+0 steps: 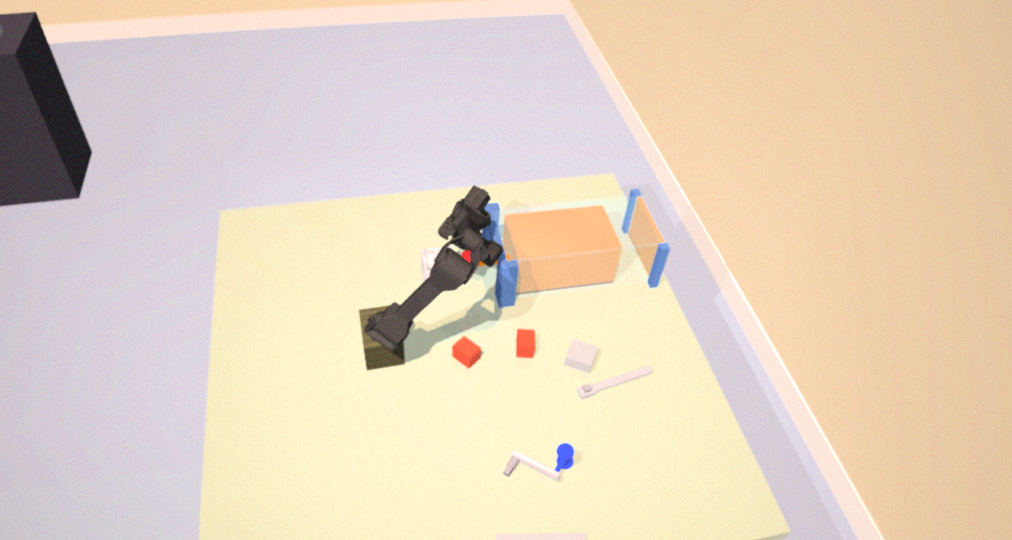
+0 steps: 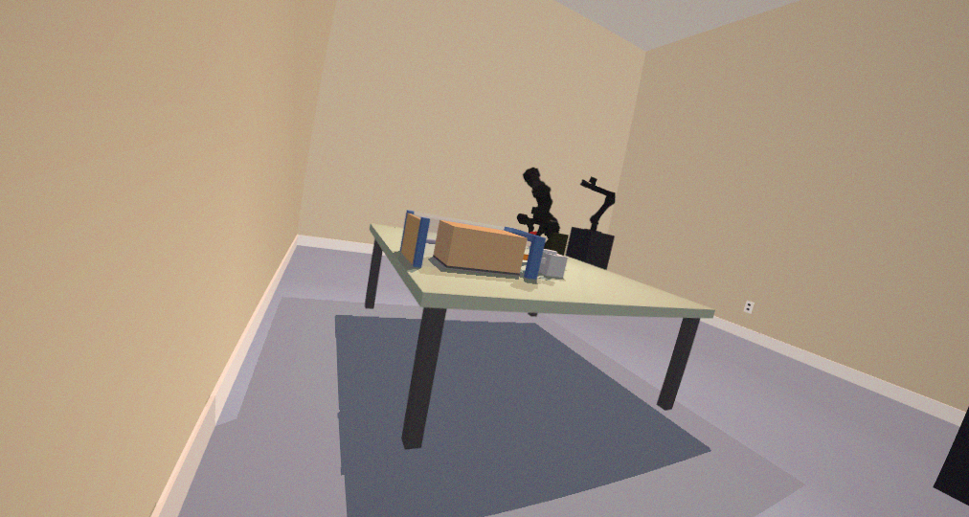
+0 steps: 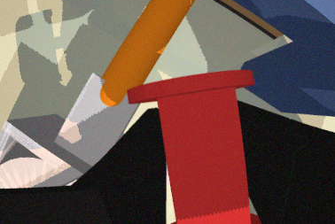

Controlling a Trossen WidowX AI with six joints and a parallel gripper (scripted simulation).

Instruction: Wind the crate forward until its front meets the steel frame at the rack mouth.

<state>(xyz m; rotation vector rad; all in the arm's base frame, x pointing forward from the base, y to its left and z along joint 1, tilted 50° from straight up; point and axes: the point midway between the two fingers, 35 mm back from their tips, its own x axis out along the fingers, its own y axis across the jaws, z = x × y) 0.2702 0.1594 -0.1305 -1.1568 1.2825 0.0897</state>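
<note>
The red-knobbed handle lies 50 mm behind my gripper tip, 30 mm below it and 10 mm to the left of it. From my gripper tip the other things lie so: winch (120 mm behind, 100 mm below, 30 mm to the left); then red spool grip (10 mm to the right, 10 mm behind); then blue steel frame (60 mm ahead, 40 mm to the left, 20 mm below).
</note>
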